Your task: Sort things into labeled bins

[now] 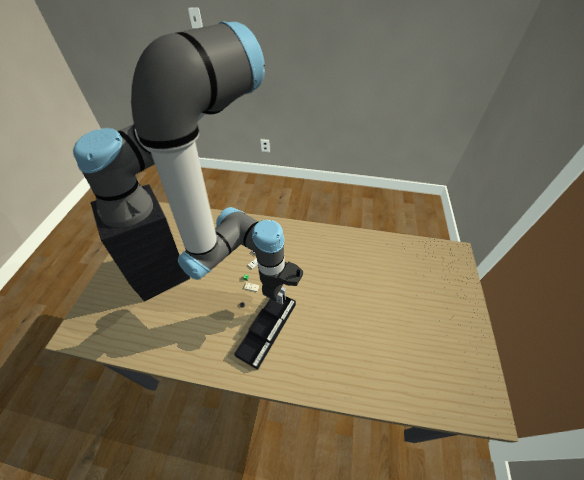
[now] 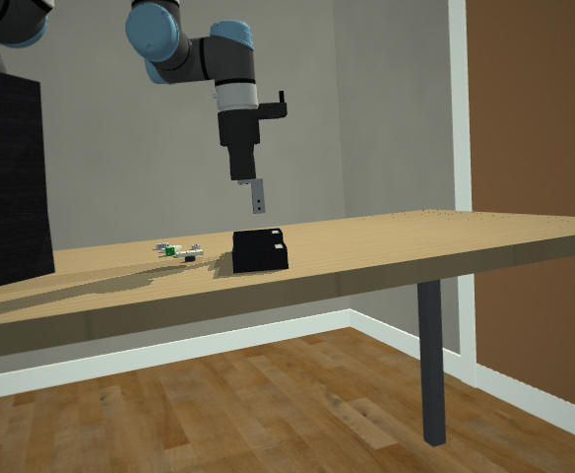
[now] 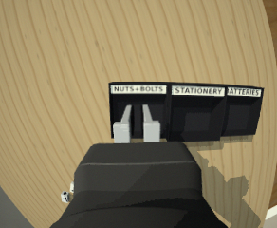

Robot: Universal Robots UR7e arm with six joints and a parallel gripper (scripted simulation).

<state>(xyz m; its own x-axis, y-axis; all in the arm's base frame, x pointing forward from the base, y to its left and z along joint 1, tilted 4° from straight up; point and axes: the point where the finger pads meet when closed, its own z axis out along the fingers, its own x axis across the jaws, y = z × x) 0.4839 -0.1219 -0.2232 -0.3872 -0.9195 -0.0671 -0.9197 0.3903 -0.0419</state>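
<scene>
Now: the white rectangular piece 120 mm behind my hand, 190 mm to the left of it and 90 mm below it. From my hand the other things lie so: black piece: 140 mm behind, 10 mm to the left, 90 mm below; metal nut: 80 mm behind, 160 mm to the left, 90 mm below; cream plate: 120 mm behind, 80 mm to the left, 90 mm below.
</scene>
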